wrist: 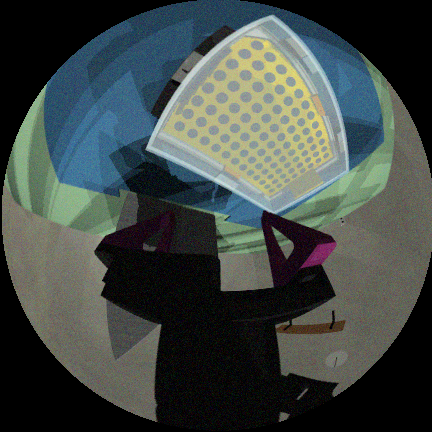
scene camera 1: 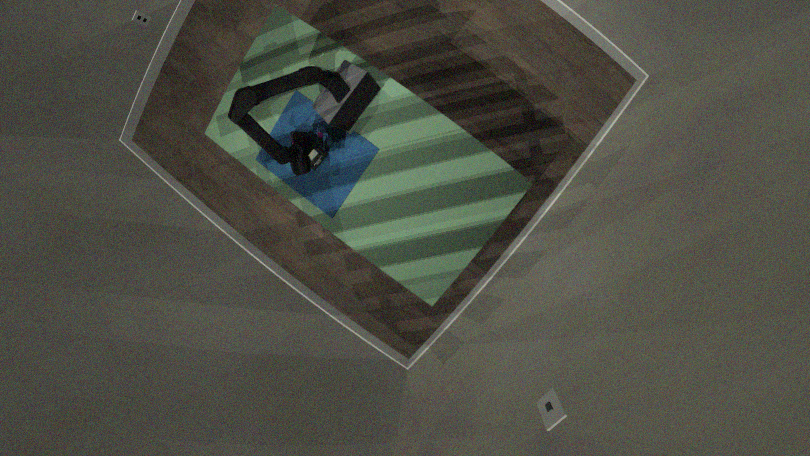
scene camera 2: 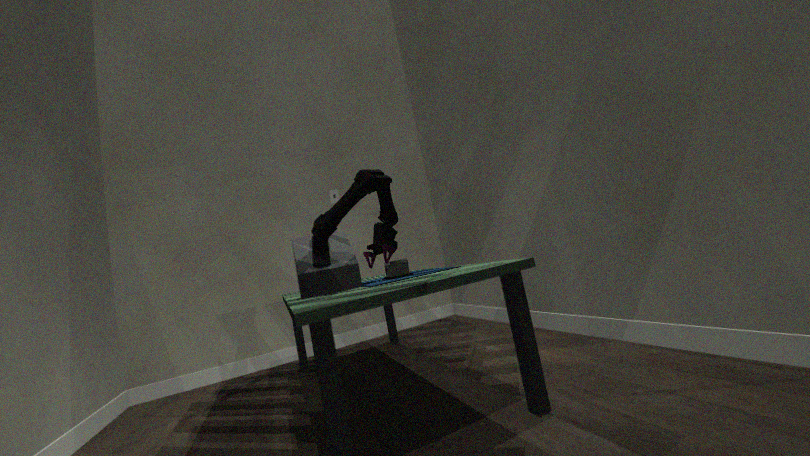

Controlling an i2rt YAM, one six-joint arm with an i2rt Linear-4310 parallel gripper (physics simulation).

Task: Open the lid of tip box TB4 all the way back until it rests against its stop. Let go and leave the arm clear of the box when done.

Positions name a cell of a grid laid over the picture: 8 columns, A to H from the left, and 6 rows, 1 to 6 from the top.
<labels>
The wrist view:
my gripper: E3
pale yellow lid: E2, touched by my gripper
blue mat: B2
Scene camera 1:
blue mat: D3
</labels>
